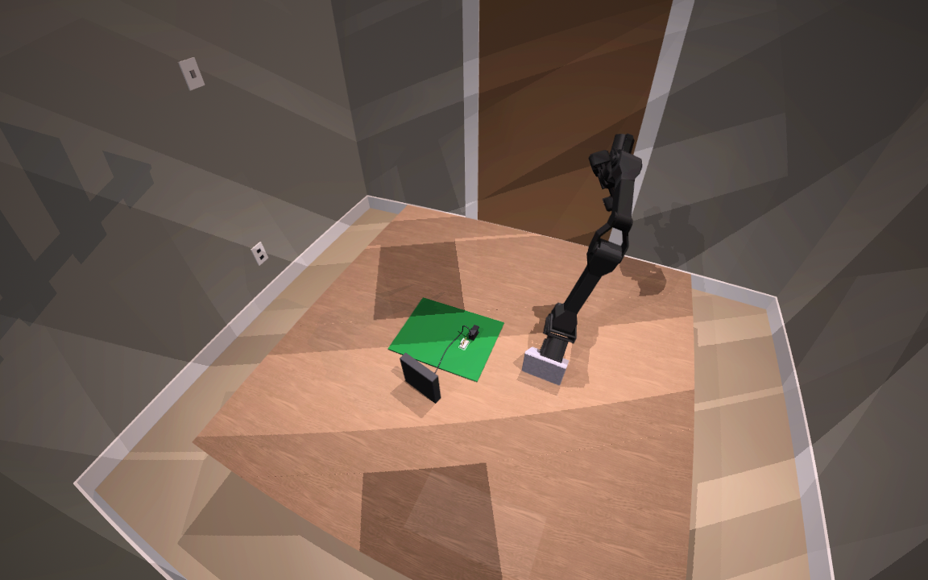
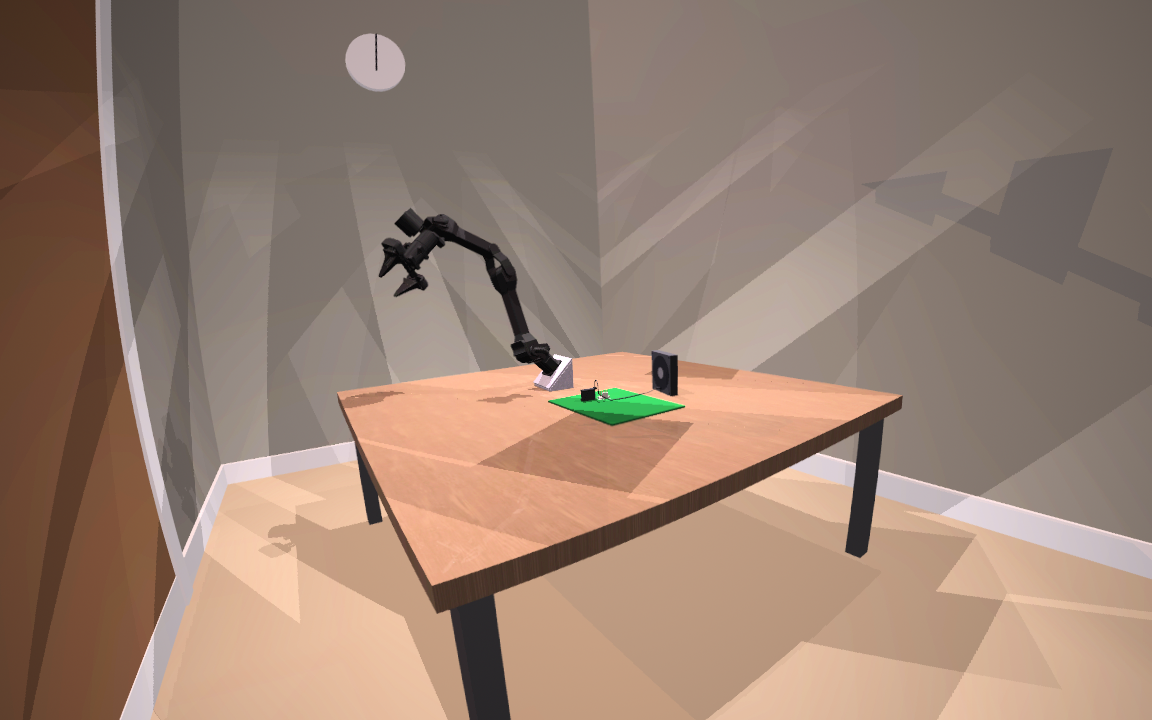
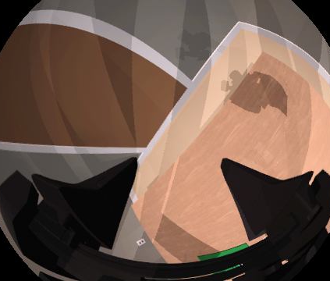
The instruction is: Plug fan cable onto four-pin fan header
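Now: the black plug 24 cm ahead of my gripper tip, 49 cm to the left of it and 33 cm below it. Round my gripper tip: black fan: 29 cm ahead, 71 cm to the left, 29 cm below; green board: 32 cm ahead, 52 cm to the left, 37 cm below.
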